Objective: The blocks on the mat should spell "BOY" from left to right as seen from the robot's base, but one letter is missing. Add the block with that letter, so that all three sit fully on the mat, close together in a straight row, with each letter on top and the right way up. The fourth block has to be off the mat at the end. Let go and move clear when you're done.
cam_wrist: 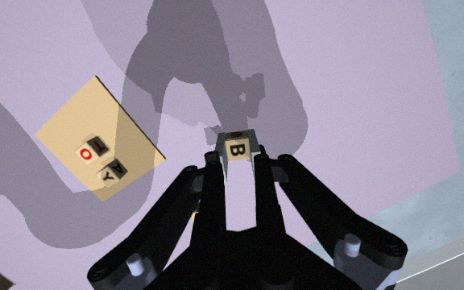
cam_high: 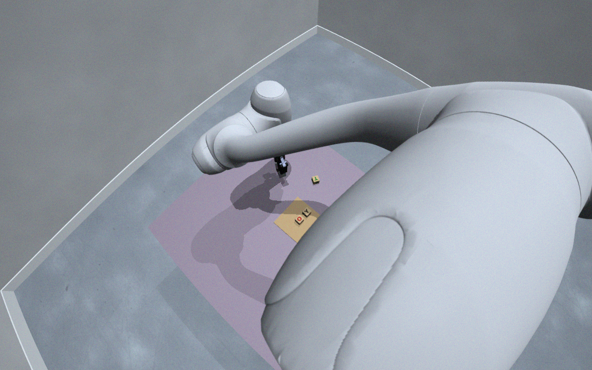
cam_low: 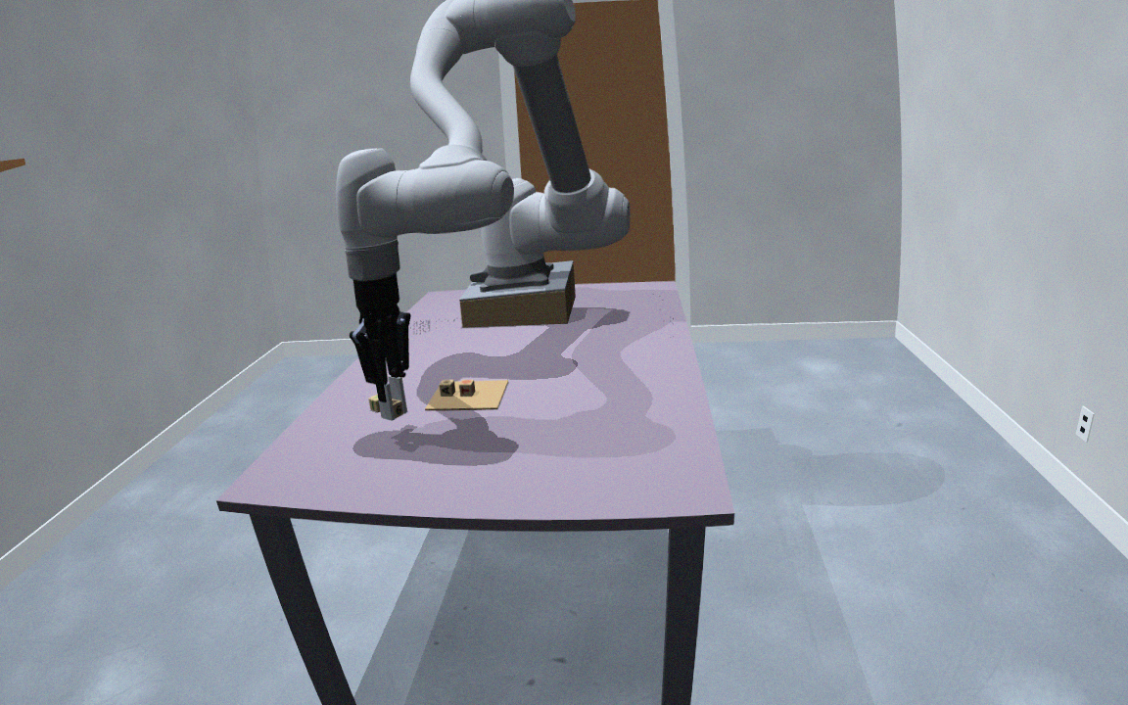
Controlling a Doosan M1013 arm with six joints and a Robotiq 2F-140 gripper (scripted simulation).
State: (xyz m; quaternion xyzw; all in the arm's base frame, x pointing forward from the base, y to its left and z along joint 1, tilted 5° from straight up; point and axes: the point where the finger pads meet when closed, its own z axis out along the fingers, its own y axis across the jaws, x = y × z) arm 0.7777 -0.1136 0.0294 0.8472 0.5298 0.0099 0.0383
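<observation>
My hand is 180 mm past the mat, 90 mm to the right of it and 70 mm above it. From my hand the other things lie so: block 120 mm behind, 80 mm to the right, 60 mm below.
</observation>
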